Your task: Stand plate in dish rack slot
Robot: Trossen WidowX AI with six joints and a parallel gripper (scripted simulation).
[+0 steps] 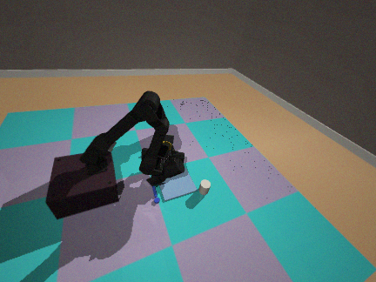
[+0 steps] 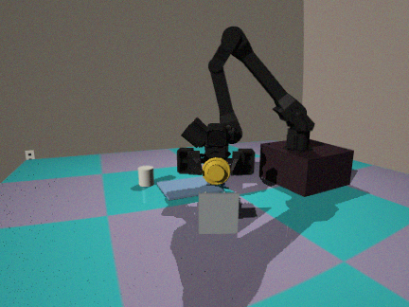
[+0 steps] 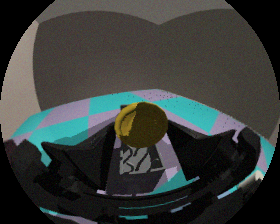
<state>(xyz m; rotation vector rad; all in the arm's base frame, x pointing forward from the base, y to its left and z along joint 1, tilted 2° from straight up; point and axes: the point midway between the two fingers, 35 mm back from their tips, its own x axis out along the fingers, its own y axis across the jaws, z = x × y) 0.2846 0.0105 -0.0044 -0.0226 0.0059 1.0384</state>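
The dish rack lies 10 mm ahead of my gripper tip, 30 mm to the left of it and 70 mm below it. From my gripper tip the other things lie so: blue stick (120 mm behind, 190 mm to the right, 90 mm below); yellow plate (10 mm to the right); pale blue mat (10 mm behind, 160 mm to the right, 90 mm below).
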